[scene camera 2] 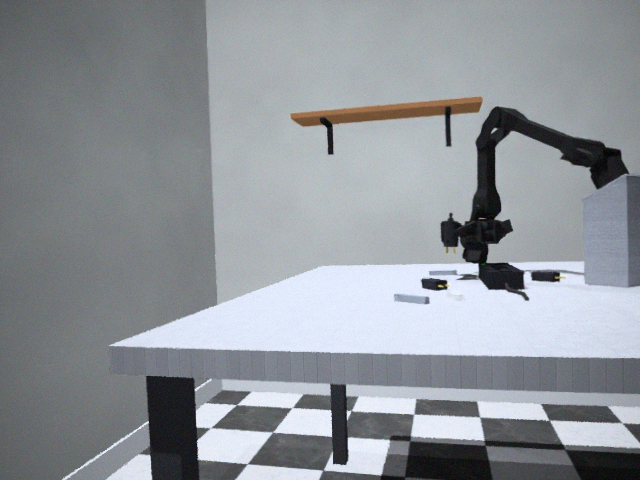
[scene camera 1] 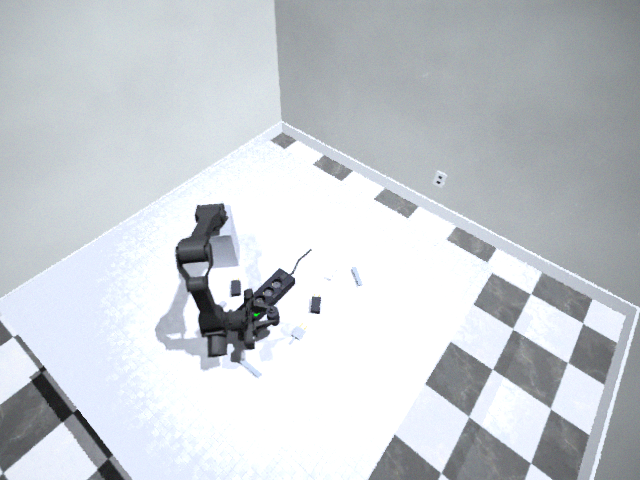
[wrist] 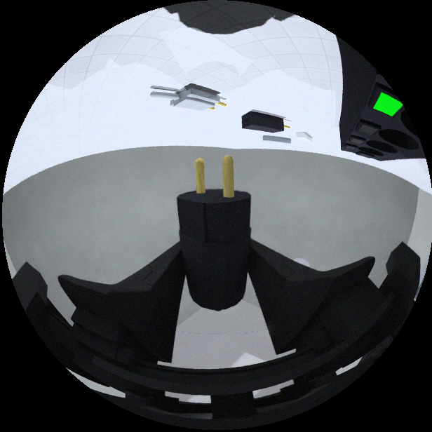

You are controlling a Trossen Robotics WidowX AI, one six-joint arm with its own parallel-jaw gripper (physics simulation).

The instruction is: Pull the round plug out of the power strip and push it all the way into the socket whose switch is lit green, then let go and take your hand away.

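Frame: origin at the arm's base, x ahead, y left, z up, level; centimetres.
Where they show: gripper, fingertip midpoint: (scene camera 2: 447,233) (scene camera 1: 276,315); arm's base, link origin: (scene camera 2: 616,185) (scene camera 1: 215,218).
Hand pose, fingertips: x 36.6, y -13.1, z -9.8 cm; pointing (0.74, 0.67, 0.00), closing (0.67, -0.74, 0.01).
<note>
Each offset is from my fingertips to the top centre of the thing. "spot": to the spot under its first point.
The round black plug @(dz +3.9, dx -0.8, dy -0.7 cm) (scene camera 1: 272,313) (scene camera 2: 449,234) (wrist: 215,265) is upright, with its two gold pins pointing down, clear of the table. My gripper (scene camera 1: 266,316) (scene camera 2: 456,232) (wrist: 214,246) is shut on its body. The black power strip @(spot: dz -8.7, dx -9.4, dy +16.2 cm) (scene camera 1: 285,279) (scene camera 2: 504,276) (wrist: 354,105) lies on the table, lower than the plug. In the wrist view it is at the upper right, apart from the pins. The green-lit switch @(spot: dz -8.4, dx -8.8, dy -0.8 cm) (scene camera 1: 256,314) (scene camera 2: 483,264) (wrist: 387,104) is at the strip's end near my gripper. Its socket is cut off at the right edge of the wrist view; the arm partly hides that end in scene camera 1.
A light grey plug @(dz -11.3, dx +5.8, dy +4.2 cm) (scene camera 1: 298,332) (wrist: 197,97) and a black plug @(dz -10.5, dx +4.4, dy +16.1 cm) (scene camera 1: 315,304) (scene camera 2: 433,284) (wrist: 262,121) lie beside the strip. Another black plug @(dz -10.5, dx -23.9, dy +4.7 cm) (scene camera 1: 235,287) (scene camera 2: 545,276) lies near the grey pedestal (scene camera 1: 224,251) (scene camera 2: 607,237). Grey bars @(dz -11.3, dx +10.7, dy +34.6 cm) (scene camera 1: 356,276) @(dz -11.3, dx +0.3, dy -15.0 cm) (scene camera 1: 251,367) lie farther out.
</note>
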